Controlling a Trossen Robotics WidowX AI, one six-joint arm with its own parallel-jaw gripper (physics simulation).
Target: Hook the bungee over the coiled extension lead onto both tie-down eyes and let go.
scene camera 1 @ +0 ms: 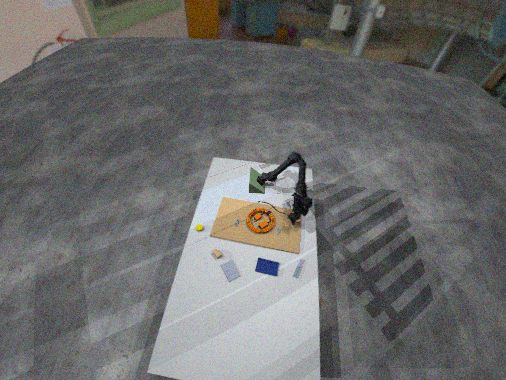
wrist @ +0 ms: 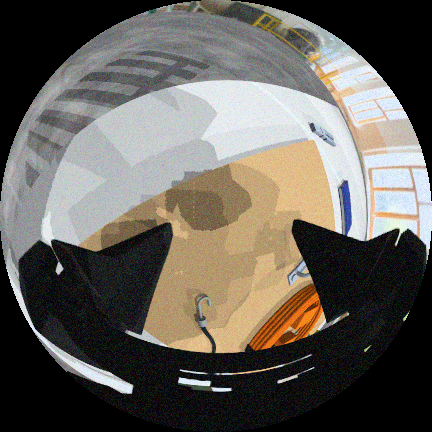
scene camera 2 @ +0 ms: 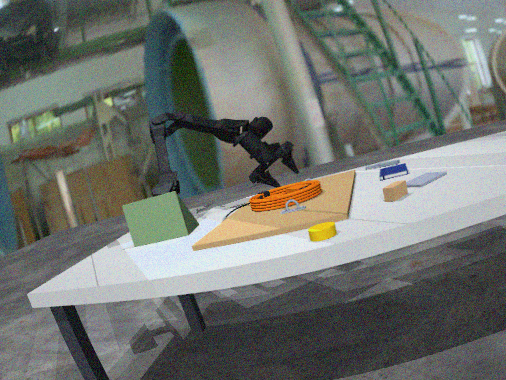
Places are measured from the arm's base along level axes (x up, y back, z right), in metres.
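Pixels of known places: gripper, between the fingertips: [scene camera 1: 295, 222] [wrist: 234, 227] [scene camera 2: 289, 180]; arm's base, origin of its link: [scene camera 1: 259, 180] [scene camera 2: 162, 219].
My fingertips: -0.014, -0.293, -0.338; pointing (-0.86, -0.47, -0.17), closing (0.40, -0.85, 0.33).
Note:
Ahead of a thing's pixels: the offset from my fingertips to its top centre, as dx, dy, dz. "*": to the spot under its first point. Level surfaces: height alone.
The orange coiled extension lead {+0.011, -0.049, +0.249} [scene camera 1: 273, 221] [scene camera 2: 286, 197] [wrist: 287, 320] lies on the wooden board {dx -0.020} [scene camera 1: 225, 215] [scene camera 2: 250, 230] [wrist: 205, 255]. One metal tie-down eye {+0.007, -0.106, +0.412} [scene camera 1: 237, 222] [scene camera 2: 292, 205] is on one side of the coil, and the other eye {+0.007, -0.087, +0.110} [scene camera 1: 279, 231] [wrist: 298, 272] is on the opposite side, partly behind a finger in the wrist view. The black bungee {-0.013, +0.094, +0.178} [scene camera 1: 271, 204] [scene camera 2: 236, 210] [wrist: 210, 341] lies beside the coil; its metal hook {* -0.020, +0.048, +0.064} [wrist: 202, 306] shows low between the fingers in the wrist view. My gripper [scene camera 1: 293, 220] [scene camera 2: 287, 179] [wrist: 234, 227] is open and empty, above the board's eye-and-hook side.
A green block [scene camera 1: 256, 182] [scene camera 2: 157, 220] stands near the arm's base. A yellow disc {-0.013, -0.219, +0.654} [scene camera 1: 199, 227] [scene camera 2: 322, 231] sits beside the board. Past the board lie a wooden block {-0.002, -0.364, +0.470} [scene camera 1: 216, 254] [scene camera 2: 395, 191], a pale plate {-0.026, -0.444, +0.352} [scene camera 1: 230, 270] [scene camera 2: 426, 179], a blue item {-0.020, -0.360, +0.131} [scene camera 1: 267, 267] [wrist: 346, 207] and a grey bar {-0.020, -0.318, -0.070} [scene camera 1: 299, 268] [wrist: 322, 134].

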